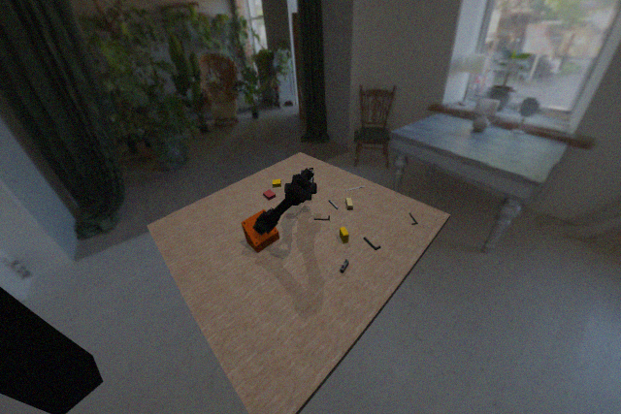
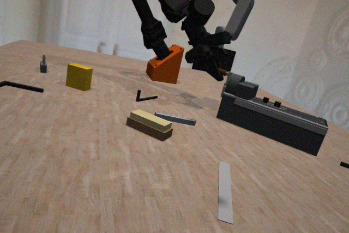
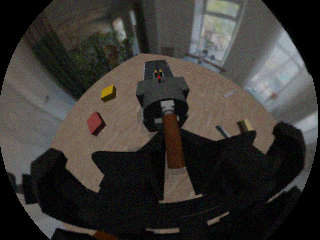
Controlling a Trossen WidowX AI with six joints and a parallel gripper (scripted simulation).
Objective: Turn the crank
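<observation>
Now: the brown crank handle 10 mm behind my gripper tip, 10 mm to the right of it and 20 mm above it. Also, from my gripper tip: red pointer 110 mm ahead, 70 mm to the left, 10 mm below; red block 70 mm behind, 240 mm to the left, 80 mm below; grey bar 80 mm ahead, 170 mm to the right, 90 mm below.
</observation>
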